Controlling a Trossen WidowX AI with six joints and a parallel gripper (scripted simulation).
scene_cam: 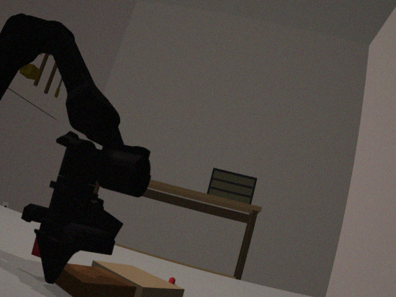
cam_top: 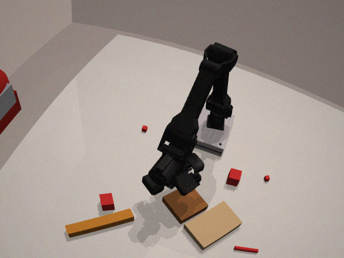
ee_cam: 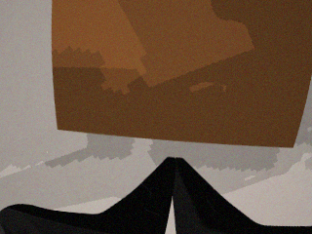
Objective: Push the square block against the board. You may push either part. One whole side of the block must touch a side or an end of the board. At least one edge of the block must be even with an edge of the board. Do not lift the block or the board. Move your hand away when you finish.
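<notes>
My gripper tip is now 50 mm short of the square brown block, 50 mm to the right of it and 10 mm below it. Also, from my gripper tip: tan slab (120 mm ahead, 150 mm to the left, 10 mm above); then thin red stick (190 mm ahead, 270 mm to the left); then long orange board (190 mm ahead, 190 mm to the right, 10 mm above).
</notes>
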